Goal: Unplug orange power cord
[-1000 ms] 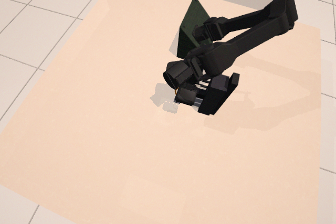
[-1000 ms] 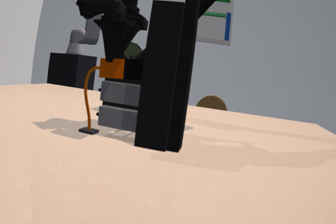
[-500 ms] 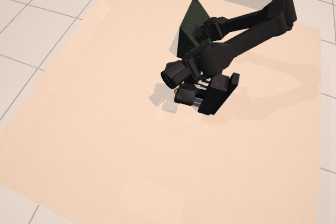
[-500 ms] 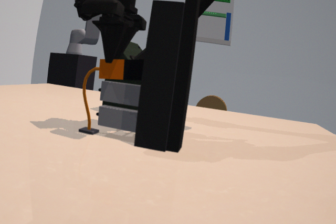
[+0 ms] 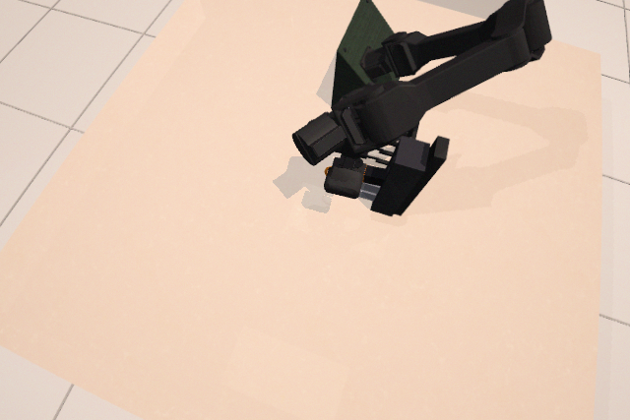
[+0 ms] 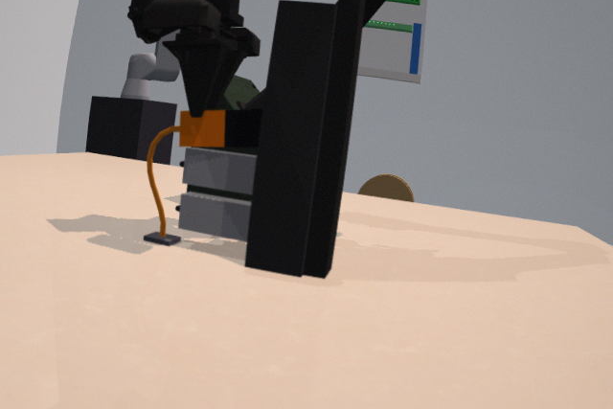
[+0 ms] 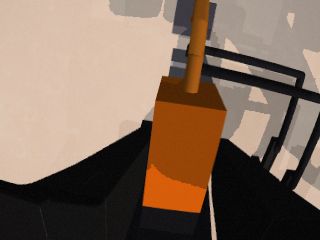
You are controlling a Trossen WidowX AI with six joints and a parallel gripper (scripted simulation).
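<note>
Now: the grey foot 120 mm below my gripper tip and 30 mm to the right of it. The rest, counted from my gripper tip: orange plug (20 mm to the left, 10 mm behind).
</note>
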